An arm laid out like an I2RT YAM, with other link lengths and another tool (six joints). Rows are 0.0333 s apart.
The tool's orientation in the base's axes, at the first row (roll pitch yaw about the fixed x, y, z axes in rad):
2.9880, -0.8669, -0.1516
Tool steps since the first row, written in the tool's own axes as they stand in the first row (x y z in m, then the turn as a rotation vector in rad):
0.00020, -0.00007, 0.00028, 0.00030, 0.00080, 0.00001
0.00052, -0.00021, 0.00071, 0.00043, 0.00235, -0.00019
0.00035, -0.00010, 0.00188, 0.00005, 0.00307, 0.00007
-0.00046, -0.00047, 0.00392, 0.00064, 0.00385, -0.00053
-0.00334, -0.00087, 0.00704, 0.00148, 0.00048, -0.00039
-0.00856, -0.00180, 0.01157, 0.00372, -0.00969, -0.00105
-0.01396, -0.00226, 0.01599, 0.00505, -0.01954, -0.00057
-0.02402, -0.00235, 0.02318, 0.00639, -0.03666, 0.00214
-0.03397, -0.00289, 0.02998, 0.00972, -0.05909, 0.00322
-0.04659, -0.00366, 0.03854, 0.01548, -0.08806, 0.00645
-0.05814, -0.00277, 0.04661, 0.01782, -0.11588, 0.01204
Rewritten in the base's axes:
0.00035, -0.00003, -0.00003, -0.00001, -0.00080, 0.00030
0.00090, -0.00004, -0.00008, -0.00048, -0.00225, 0.00068
0.00161, -0.00044, -0.00095, -0.00073, -0.00297, 0.00030
0.00266, -0.00054, -0.00290, -0.00099, -0.00362, 0.00121
0.00317, -0.00070, -0.00713, 0.00054, -0.00050, 0.00143
0.00335, -0.00050, -0.01410, 0.00419, 0.00921, 0.00255
0.00321, -0.00071, -0.02109, 0.00799, 0.01840, 0.00228
0.00198, -0.00154, -0.03337, 0.01533, 0.03398, -0.00013
0.00067, -0.00185, -0.04536, 0.02417, 0.05488, -0.00050
-0.00103, -0.00215, -0.06053, 0.03785, 0.08125, -0.00104
-0.00283, -0.00401, -0.07441, 0.05074, 0.10623, -0.00559

